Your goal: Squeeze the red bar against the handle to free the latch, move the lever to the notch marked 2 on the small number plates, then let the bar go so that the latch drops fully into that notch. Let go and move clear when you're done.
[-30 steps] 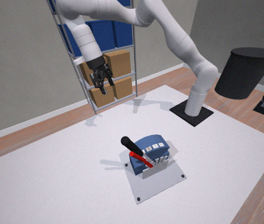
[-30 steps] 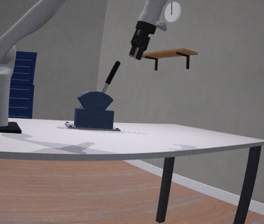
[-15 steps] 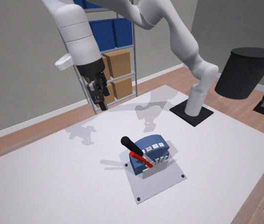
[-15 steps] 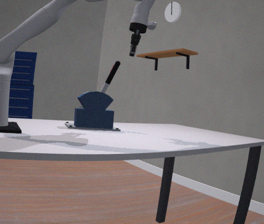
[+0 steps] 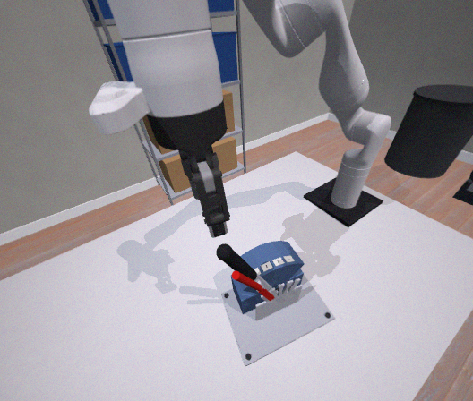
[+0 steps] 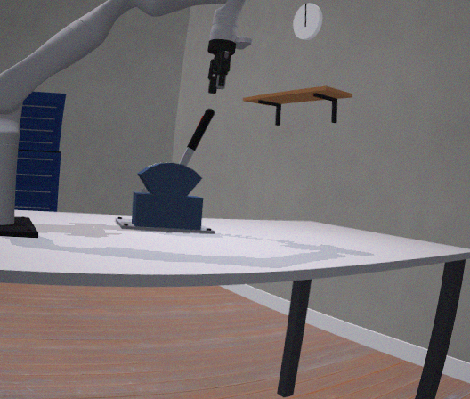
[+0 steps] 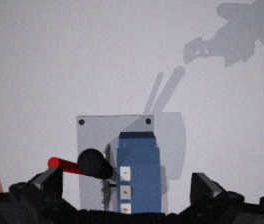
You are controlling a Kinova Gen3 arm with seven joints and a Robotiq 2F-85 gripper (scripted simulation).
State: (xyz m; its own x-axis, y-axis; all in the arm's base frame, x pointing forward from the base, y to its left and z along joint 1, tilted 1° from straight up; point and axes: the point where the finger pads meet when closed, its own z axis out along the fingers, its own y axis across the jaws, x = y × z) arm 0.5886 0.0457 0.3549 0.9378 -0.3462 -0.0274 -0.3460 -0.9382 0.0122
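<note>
The red bar lies 4 cm behind my hand, 7 cm to the left of it and 19 cm below it.
</note>
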